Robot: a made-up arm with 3 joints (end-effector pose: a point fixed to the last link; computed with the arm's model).
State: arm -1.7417 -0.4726 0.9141
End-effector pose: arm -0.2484 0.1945 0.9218 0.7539 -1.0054 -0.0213
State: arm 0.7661 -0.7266 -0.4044
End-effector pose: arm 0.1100 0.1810 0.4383 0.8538 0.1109 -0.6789
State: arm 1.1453 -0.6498 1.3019
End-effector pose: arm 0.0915 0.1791 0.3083 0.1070 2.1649 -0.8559
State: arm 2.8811 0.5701 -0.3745
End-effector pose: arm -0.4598 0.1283 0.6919 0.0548 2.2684 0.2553
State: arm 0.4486 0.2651 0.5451
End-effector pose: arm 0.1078 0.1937 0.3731 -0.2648 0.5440 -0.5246
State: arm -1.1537 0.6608 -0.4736
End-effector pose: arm 0.1513 0.1095 0.7871 -0.3512 -1.8016 0.0045
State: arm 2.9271 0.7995 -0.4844
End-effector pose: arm -0.4603 0.0854 0.7329 0.2258 2.2182 0.5020
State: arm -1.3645 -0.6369 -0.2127
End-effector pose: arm -0.1240 0.1850 0.8939 1.0554 -1.6308 0.3784
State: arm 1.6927 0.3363 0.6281
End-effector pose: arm -0.2842 0.1895 0.2929 -0.7072 1.7754 -0.2726
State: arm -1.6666 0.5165 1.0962
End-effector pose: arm -0.0294 0.1756 0.9582 0.3680 -1.0615 -1.0521
